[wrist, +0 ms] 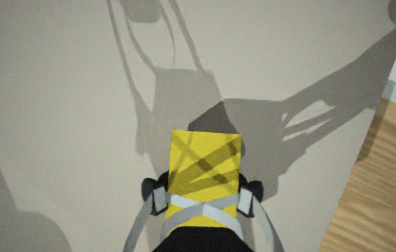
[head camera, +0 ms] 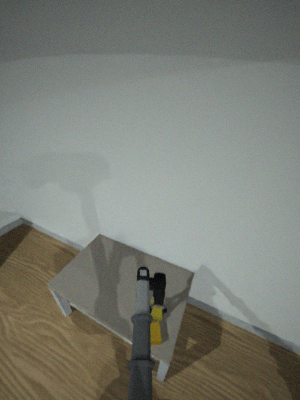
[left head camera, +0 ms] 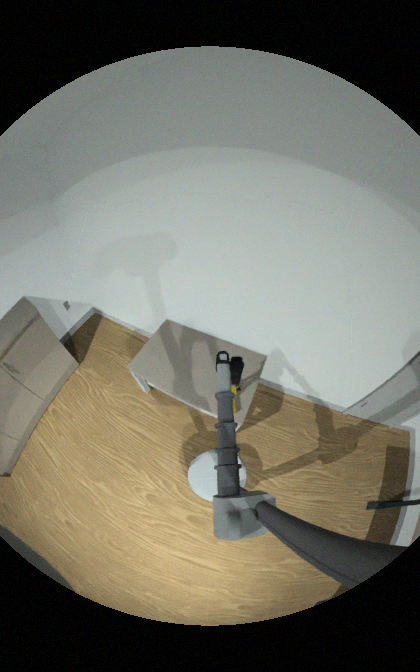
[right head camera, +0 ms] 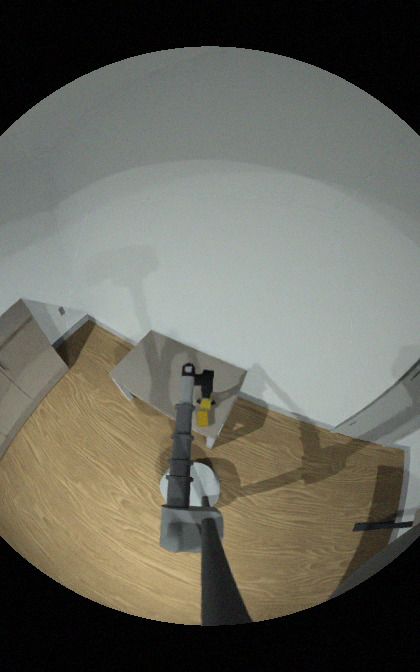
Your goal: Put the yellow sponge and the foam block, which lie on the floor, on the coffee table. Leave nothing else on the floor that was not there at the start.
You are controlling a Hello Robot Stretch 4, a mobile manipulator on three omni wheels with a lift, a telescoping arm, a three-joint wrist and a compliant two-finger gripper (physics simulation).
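Places are measured from the robot's base along level axes (x ahead, y left, z up), in millimetres.
Pixels of known places: gripper, fingertip midpoint: (wrist: pixel 201 185) (head camera: pixel 156 311) (right head camera: pixel 205 402); robot's base, origin of the base link: (left head camera: pixel 215 473) (right head camera: pixel 190 486).
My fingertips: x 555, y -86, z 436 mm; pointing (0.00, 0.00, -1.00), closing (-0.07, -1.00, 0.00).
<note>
Ahead of a thing's pixels: the offset from my fingertips to its top centre. "spot": to the spot under its first point. Level surfaces: height alone.
My gripper (head camera: pixel 157 311) (right head camera: pixel 206 401) (wrist: pixel 201 185) is shut on the yellow sponge @(7 mm ahead, 1 mm right, 43 mm up) (head camera: pixel 157 315) (right head camera: pixel 205 405) (wrist: pixel 205 160), a bright yellow block gripped by its sides. It is held over the right part of the coffee table @(15 mm down) (head camera: pixel 75 280) (left head camera: pixel 160 355) (right head camera: pixel 145 360) (wrist: pixel 75 100), apart from its shadow. The foam block @(110 mm back, 17 mm left, 30 mm up) (head camera: pixel 156 332) (left head camera: pixel 234 404) (right head camera: pixel 202 419), more orange, lies on the table top near the front right corner, close to the sponge in the head views. The arm hides part of it in the left head view. It does not show in the wrist view.
The coffee table stands near a white wall (head camera: pixel 175 150). A large grey-brown panelled piece @(spot: 59 mm ahead, 1749 mm left, 51 mm down) (left head camera: pixel 40 370) is at the left. A grey panel (left head camera: pixel 390 390) is at the right wall. A dark bar (right head camera: pixel 382 526) lies low at the right. My white round base (right head camera: pixel 200 480) is in front of the table.
</note>
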